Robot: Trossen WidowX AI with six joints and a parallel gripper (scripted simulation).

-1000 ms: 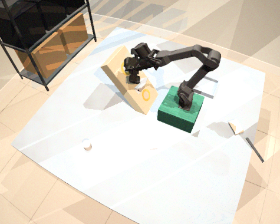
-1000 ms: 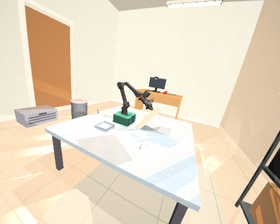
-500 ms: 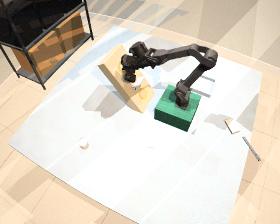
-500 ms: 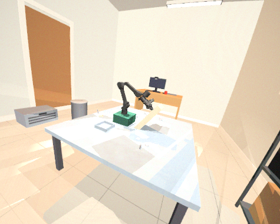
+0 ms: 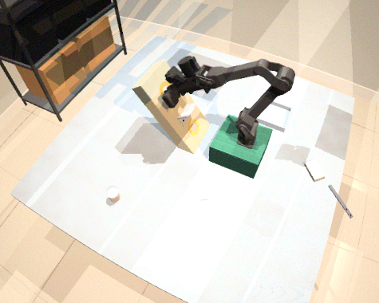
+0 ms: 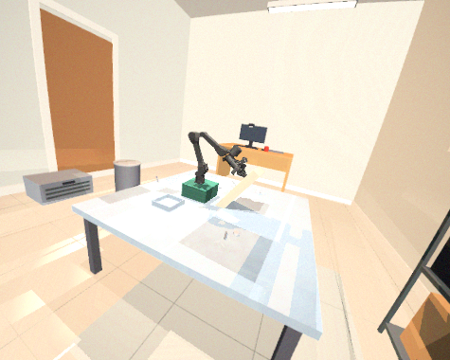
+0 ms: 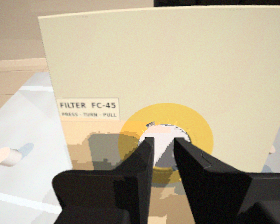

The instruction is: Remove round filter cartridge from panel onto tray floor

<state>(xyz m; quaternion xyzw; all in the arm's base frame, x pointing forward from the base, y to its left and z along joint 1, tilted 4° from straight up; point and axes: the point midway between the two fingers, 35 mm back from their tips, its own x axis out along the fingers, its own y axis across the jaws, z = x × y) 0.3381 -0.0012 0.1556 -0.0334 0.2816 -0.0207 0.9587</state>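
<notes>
The round filter cartridge lies 10 mm ahead of my gripper tip and 10 mm below it. From my gripper tip the other things lie so: cream service panel 40 mm behind, 80 mm below; then flat card 690 mm behind, 40 mm to the right, 220 mm below; then tray 440 mm behind, 270 mm to the right, 220 mm below.
</notes>
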